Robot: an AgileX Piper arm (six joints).
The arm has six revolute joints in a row. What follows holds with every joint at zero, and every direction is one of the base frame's. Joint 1 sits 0.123 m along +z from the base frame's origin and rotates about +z. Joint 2 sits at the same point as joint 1 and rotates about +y. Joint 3 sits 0.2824 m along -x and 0.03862 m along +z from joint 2 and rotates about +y. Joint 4 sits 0.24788 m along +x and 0.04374 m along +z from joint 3 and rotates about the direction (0.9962, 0, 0.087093). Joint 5 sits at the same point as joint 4 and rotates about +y. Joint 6 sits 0.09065 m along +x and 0.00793 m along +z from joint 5 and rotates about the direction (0.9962, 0, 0.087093). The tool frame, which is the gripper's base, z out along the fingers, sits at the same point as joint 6; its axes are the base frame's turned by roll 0, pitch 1.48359 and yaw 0 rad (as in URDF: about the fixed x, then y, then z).
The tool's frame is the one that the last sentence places.
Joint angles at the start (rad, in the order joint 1, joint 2, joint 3, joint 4, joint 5, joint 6): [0.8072 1.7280 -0.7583 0.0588 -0.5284 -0.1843]
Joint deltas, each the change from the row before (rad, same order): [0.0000 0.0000 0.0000 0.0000 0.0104 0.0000]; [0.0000 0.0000 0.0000 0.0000 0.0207 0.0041]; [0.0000 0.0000 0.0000 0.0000 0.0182 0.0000]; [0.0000 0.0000 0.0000 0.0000 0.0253 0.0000]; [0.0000 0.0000 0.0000 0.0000 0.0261 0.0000]
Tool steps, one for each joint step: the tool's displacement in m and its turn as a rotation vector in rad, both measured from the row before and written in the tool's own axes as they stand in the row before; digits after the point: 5 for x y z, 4 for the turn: [0.00093 0.00017 0.00000 -0.0019 0.0102 0.0000]; [0.00185 0.00035 -0.00002 -0.0038 0.0204 0.0041]; [0.00163 0.00030 -0.00001 -0.0033 0.0179 0.0000]; [0.00226 0.00041 -0.00003 -0.0045 0.0249 0.0000]; [0.00234 0.00043 -0.00003 -0.0047 0.0257 0.0000]
